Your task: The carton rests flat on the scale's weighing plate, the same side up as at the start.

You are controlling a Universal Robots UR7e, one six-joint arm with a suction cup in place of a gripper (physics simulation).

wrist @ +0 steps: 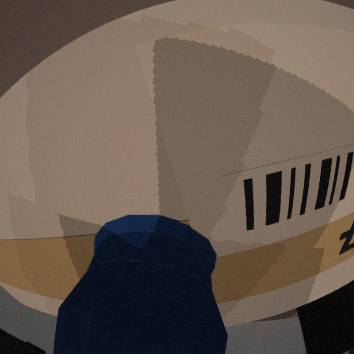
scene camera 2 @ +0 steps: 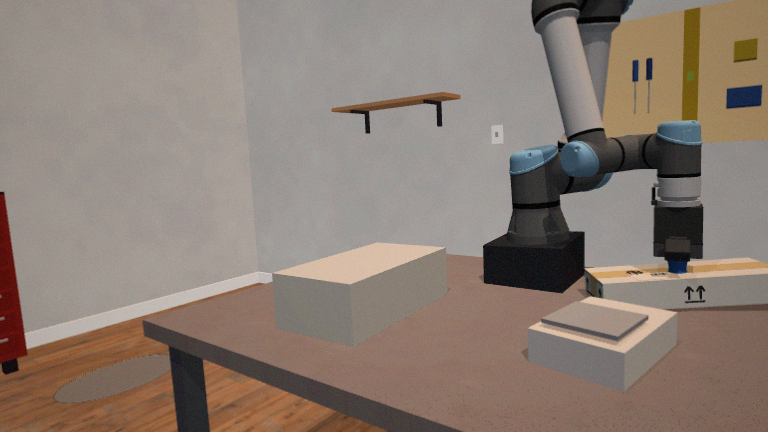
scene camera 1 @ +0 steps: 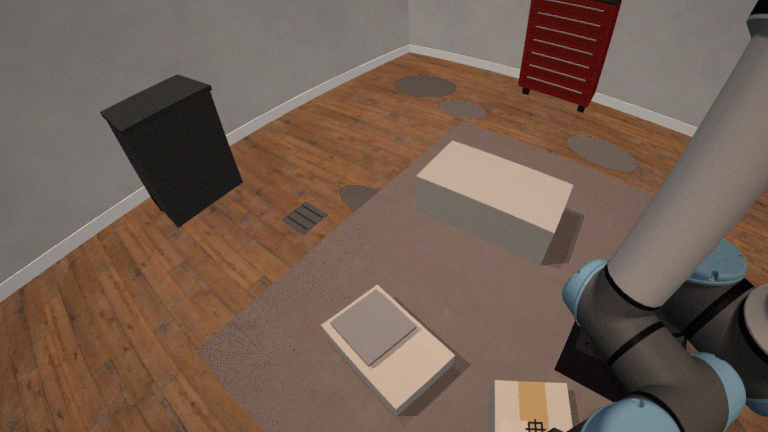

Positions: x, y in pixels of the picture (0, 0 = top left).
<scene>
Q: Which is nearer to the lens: the scale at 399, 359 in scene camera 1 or the large pale block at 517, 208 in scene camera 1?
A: The scale.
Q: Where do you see a scale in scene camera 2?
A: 611, 343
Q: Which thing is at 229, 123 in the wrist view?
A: A carton.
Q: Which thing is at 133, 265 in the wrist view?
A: My suction cup.
</scene>
